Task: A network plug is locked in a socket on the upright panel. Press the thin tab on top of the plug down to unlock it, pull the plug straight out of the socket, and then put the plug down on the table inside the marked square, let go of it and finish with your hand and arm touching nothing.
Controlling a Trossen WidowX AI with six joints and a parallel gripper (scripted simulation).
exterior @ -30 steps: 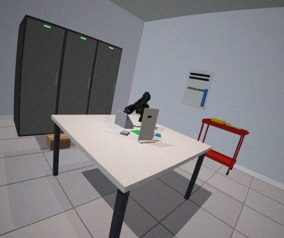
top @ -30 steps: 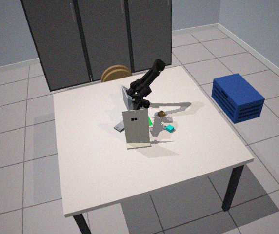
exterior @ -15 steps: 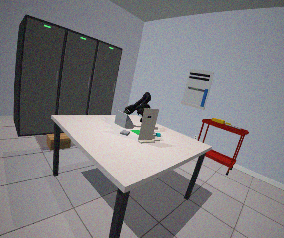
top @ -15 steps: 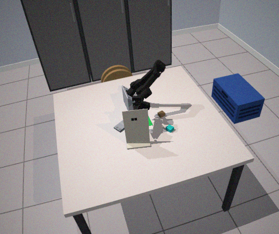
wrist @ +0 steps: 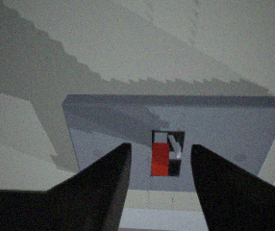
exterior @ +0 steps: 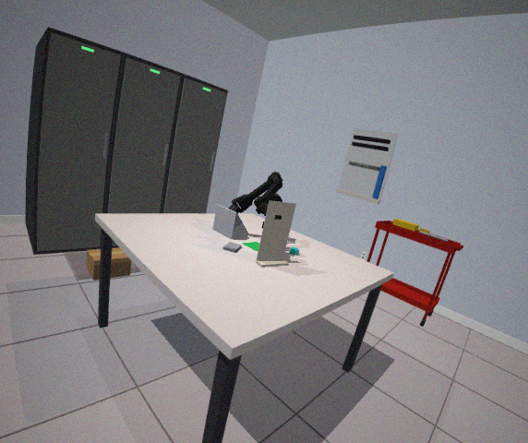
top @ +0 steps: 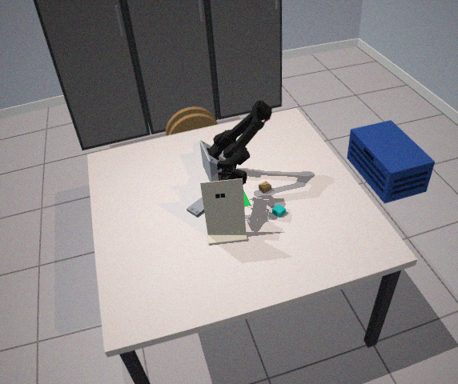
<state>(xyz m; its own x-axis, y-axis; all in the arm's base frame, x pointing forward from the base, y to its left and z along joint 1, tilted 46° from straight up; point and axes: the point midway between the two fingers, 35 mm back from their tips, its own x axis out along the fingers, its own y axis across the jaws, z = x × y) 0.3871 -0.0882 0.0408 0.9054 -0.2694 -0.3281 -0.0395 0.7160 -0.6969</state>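
My gripper tip is now 19 cm past the green marked square, 9 cm to the right of it and 23 cm above it. From my gripper tip the other things lie so: grey network plug 1 cm ahead; then grey panel 3 cm ahead, 1 cm to the right, 9 cm below; then flat grey block 19 cm behind, 8 cm to the right, 23 cm below.
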